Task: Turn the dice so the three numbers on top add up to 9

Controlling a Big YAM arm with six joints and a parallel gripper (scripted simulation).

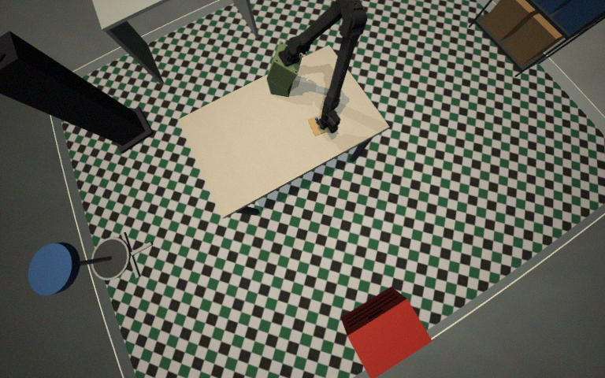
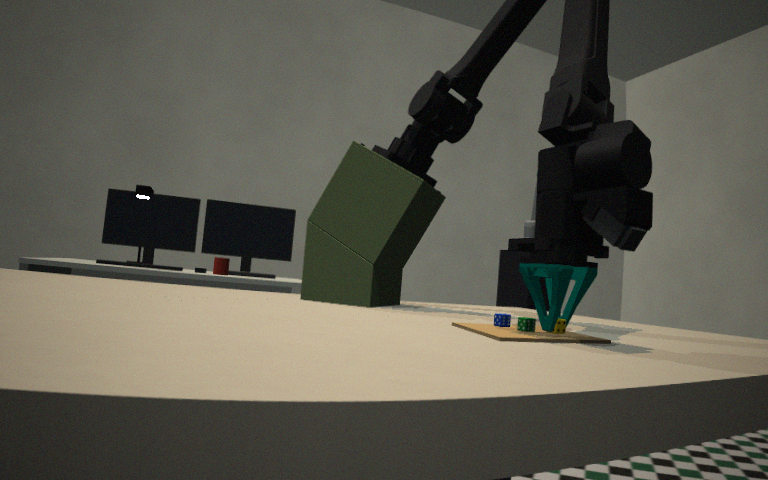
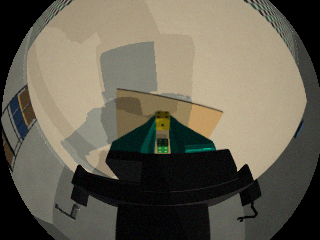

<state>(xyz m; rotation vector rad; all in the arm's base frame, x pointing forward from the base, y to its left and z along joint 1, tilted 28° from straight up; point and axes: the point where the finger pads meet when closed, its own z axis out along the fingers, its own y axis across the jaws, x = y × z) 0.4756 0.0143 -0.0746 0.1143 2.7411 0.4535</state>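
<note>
The yellow die is right at my hand. Round my hand: blue die (90 mm behind, 10 mm below); then green die (40 mm behind, 10 mm below); then mat (40 mm behind, 20 mm below).
</note>
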